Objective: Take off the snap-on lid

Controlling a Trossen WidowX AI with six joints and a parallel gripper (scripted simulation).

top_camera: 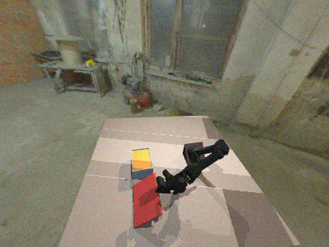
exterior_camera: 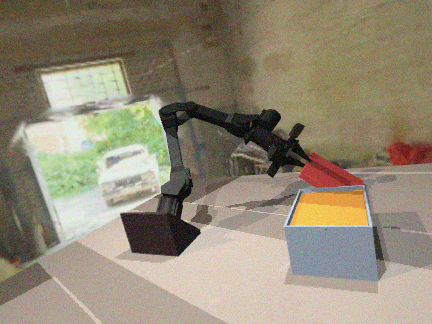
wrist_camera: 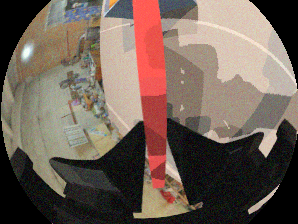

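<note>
Now: gripper tip 7 cm short of the red lid and 5 cm above it. The rest, counted from my gripper tip: storage box 28 cm to the right, 7 cm below, 6 cm ahead.
</note>
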